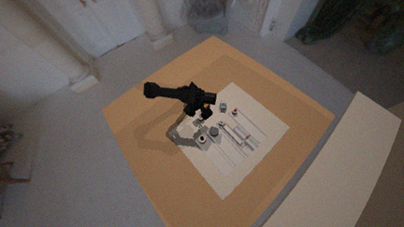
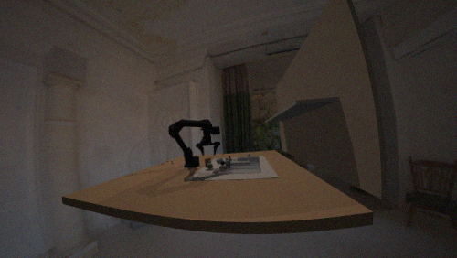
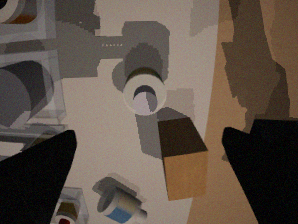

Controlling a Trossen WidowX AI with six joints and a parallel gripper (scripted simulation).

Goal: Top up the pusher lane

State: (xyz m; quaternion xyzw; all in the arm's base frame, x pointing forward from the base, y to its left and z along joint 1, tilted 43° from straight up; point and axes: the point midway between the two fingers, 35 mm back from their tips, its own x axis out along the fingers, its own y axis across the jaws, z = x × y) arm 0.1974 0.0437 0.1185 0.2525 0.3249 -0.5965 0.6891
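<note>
Right now the brownish block is 5 cm behind my gripper tip, 6 cm to the left of it and 7 cm below it. The rest, counted from my gripper tip: pusher plate 22 cm ahead, 13 cm to the left, 6 cm below; red-marked item 29 cm ahead, 15 cm to the left, 4 cm below; grey lane fixture 26 cm ahead, 13 cm to the left, 9 cm below.
</note>
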